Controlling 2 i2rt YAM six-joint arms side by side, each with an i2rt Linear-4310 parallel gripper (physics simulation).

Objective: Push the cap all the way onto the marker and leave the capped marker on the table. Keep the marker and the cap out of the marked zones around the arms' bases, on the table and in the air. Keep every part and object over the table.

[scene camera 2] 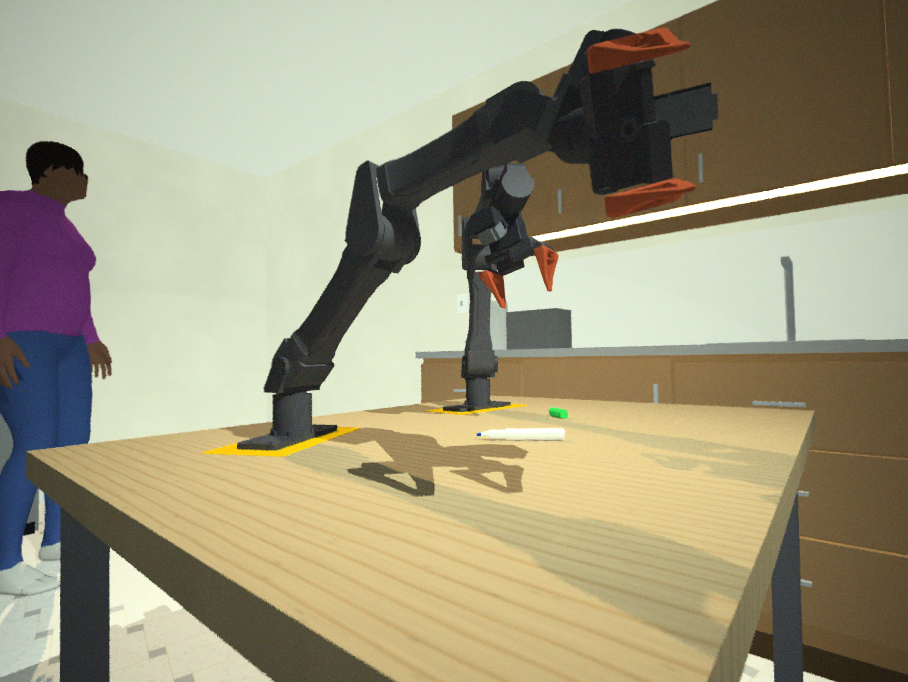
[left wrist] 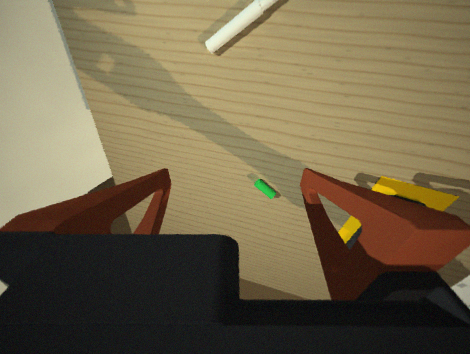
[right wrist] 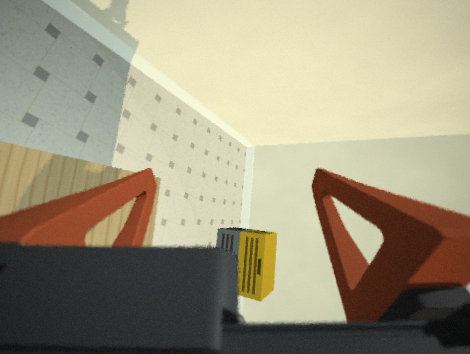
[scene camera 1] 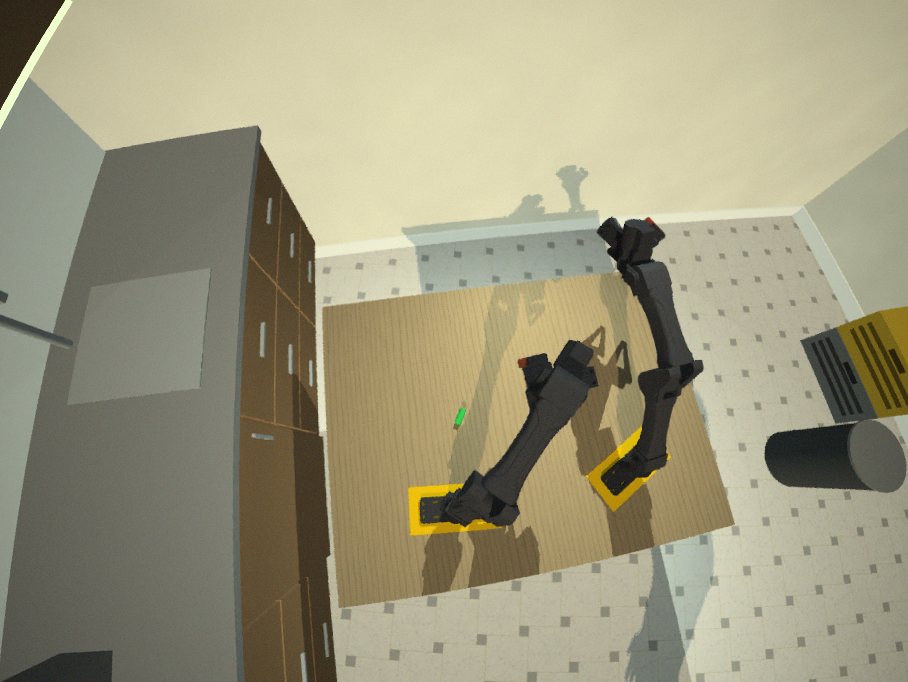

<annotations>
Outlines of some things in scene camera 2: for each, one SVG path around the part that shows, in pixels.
The left gripper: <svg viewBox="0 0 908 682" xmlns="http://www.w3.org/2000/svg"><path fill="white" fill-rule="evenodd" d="M551 246L533 237L527 237L485 256L486 264L495 264L498 272L490 269L478 273L478 275L493 293L501 308L506 308L503 276L524 268L523 259L533 255L536 256L547 291L552 292L553 275L559 256Z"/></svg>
The right gripper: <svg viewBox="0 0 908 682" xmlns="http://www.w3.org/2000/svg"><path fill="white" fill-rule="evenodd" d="M668 28L658 28L597 43L588 47L584 54L587 76L583 77L579 84L582 109L572 119L568 131L571 133L573 145L571 151L577 159L589 163L592 190L595 194L606 195L623 188L646 184L604 197L606 215L609 218L617 218L677 201L683 193L696 189L696 185L676 178L673 179L670 125L666 120L655 121L652 67L656 64L653 60L649 59L684 51L690 47L689 42L678 40Z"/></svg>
A white marker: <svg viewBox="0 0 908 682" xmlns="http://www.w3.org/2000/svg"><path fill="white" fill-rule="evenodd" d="M477 433L477 436L483 436L488 439L565 440L564 428L502 429Z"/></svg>
</annotations>
